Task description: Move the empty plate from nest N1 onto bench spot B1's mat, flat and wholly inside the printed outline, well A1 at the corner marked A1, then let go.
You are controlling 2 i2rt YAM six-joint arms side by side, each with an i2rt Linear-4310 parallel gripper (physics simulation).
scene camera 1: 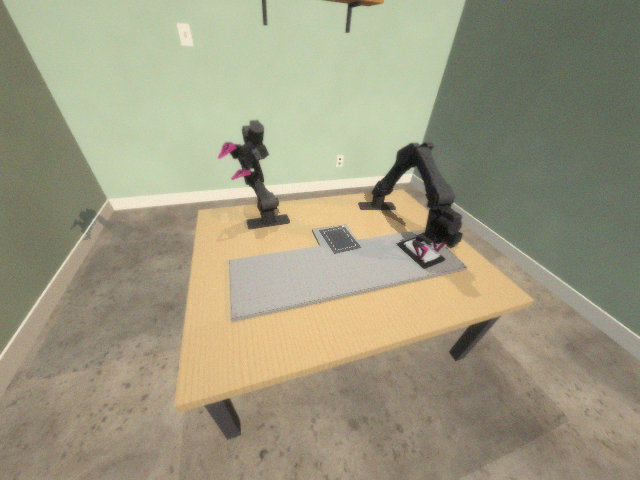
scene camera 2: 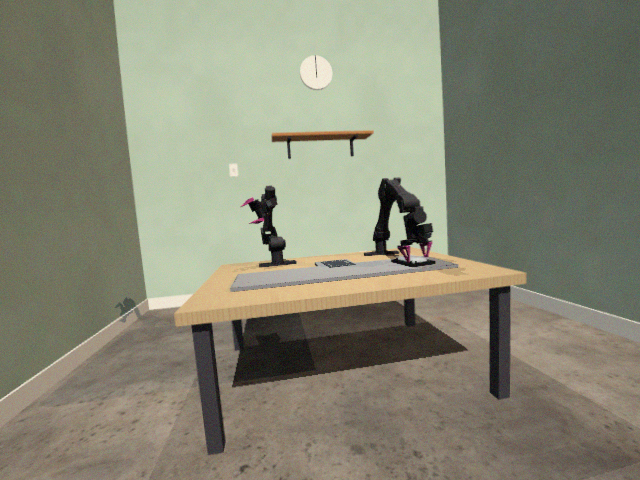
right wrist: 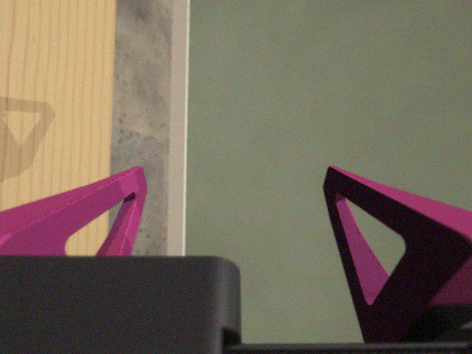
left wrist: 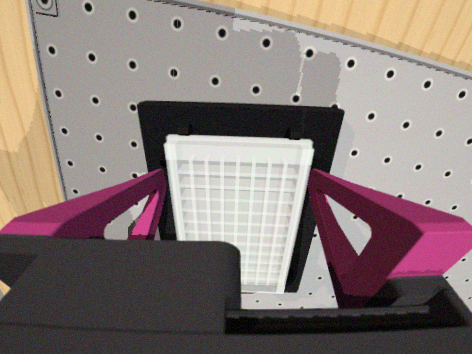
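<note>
The white gridded plate lies flat in the black nest at the right of the pegboard. My left gripper is open and points down, with one finger beside each long side of the plate. The plate's near part is partly hidden by the gripper body in the left wrist view. The dark mat with a dashed outline lies behind the pegboard's middle. My right gripper is open and raised at the left, away from the plate. Corner mark A1 is too small to read.
The grey pegboard runs across the wooden table. Both arm bases stand along the far table edge. A shelf hangs on the back wall, high above the table.
</note>
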